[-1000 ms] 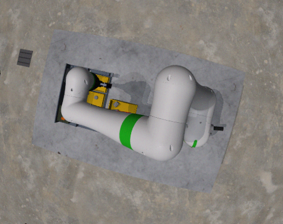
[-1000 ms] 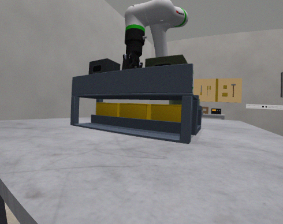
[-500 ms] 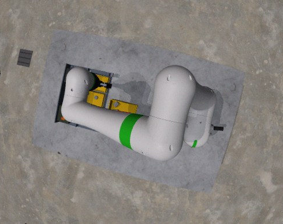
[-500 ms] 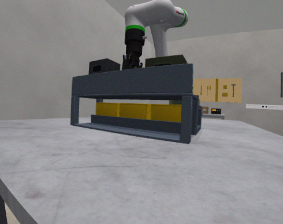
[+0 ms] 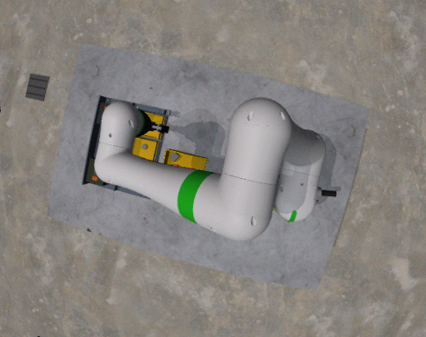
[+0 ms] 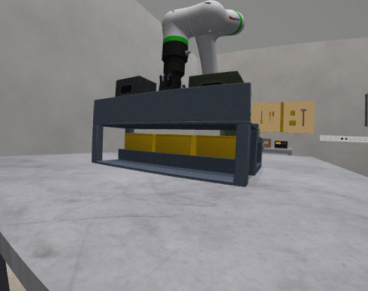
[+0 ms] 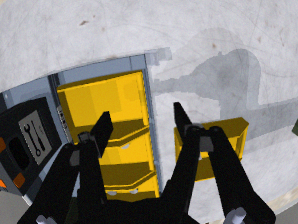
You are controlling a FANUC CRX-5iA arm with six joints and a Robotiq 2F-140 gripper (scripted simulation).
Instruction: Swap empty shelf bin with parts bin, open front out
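Now: hand 70 mm past the grey part, 120 mm to the right of it and 120 mm above it. The rest, counted from my hand: dark shelf (130 mm ahead, 90 mm to the left, 70 mm below); black box (170 mm ahead, 30 mm to the right, 30 mm above).
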